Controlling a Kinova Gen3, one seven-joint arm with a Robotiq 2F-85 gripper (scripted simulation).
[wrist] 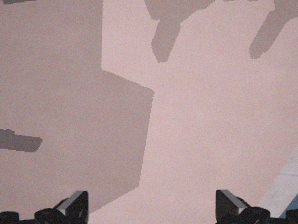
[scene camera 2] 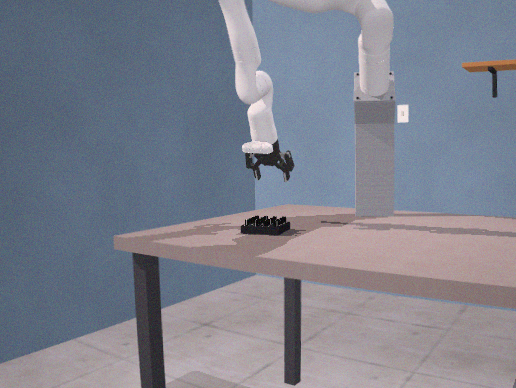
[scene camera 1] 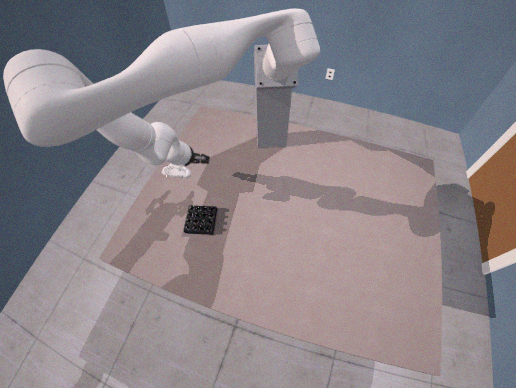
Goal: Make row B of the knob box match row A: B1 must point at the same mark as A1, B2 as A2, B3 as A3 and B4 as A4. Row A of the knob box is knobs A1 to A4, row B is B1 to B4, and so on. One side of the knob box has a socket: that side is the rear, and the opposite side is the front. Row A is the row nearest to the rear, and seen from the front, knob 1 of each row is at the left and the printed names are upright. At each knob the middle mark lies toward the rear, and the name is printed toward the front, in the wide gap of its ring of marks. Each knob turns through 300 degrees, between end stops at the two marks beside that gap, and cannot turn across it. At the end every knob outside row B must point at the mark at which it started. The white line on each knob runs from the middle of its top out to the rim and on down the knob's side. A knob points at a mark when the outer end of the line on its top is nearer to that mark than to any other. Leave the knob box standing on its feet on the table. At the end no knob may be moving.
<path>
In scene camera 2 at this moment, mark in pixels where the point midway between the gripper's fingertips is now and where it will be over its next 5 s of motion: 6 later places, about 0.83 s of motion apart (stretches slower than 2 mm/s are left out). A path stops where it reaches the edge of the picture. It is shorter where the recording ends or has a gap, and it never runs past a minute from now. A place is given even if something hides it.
The gripper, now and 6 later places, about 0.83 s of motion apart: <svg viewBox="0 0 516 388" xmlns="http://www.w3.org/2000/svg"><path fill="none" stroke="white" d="M272 179L272 181L271 184L271 187L271 188L271 191L270 194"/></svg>
</path>
